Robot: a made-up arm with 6 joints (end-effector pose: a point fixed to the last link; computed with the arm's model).
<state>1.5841 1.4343 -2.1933 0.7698 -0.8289 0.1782</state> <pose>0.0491 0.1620 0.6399 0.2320 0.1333 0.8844 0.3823</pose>
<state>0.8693 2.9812 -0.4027 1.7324 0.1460 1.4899</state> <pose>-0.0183 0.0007 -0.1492 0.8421 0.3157 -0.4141 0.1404</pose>
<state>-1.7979 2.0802 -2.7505 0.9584 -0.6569 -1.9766</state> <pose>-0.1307 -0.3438 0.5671 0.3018 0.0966 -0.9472 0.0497</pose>
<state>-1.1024 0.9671 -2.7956 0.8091 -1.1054 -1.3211</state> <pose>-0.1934 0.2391 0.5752 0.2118 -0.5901 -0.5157 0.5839</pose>
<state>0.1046 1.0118 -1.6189 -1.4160 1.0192 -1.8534</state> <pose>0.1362 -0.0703 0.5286 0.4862 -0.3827 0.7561 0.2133</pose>
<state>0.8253 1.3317 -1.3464 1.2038 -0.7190 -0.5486</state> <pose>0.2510 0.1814 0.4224 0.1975 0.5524 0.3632 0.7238</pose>
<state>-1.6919 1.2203 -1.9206 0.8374 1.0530 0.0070</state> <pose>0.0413 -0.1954 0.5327 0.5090 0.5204 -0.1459 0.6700</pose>
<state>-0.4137 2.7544 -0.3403 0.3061 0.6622 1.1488</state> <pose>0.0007 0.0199 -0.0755 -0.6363 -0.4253 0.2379 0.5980</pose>
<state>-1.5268 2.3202 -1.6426 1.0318 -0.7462 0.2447</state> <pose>-0.0356 -0.5141 0.1090 0.7478 -0.0217 -0.3492 0.5643</pose>
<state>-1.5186 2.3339 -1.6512 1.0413 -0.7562 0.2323</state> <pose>-0.0323 -0.5153 0.1049 0.7484 -0.0195 -0.3527 0.5613</pose>
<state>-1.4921 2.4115 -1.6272 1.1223 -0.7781 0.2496</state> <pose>-0.0233 -0.5086 0.0557 0.7814 -0.0369 -0.3416 0.5209</pose>
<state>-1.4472 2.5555 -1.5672 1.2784 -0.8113 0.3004</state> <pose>-0.0104 -0.4789 -0.0358 0.8362 -0.0760 -0.3292 0.4320</pose>
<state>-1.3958 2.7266 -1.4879 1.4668 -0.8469 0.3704</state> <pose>-0.0016 -0.4185 -0.1325 0.8780 -0.1253 -0.3394 0.3134</pose>
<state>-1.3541 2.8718 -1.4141 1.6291 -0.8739 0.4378</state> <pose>-0.0014 -0.3494 -0.1981 0.8893 -0.1677 -0.3709 0.2086</pose>
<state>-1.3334 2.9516 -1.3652 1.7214 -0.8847 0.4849</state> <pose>-0.0050 -0.3043 -0.2265 0.8846 -0.1939 -0.3968 0.1499</pose>
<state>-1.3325 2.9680 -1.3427 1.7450 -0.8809 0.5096</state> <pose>-0.0075 -0.2904 -0.2322 0.8818 -0.2068 -0.4023 0.1339</pose>
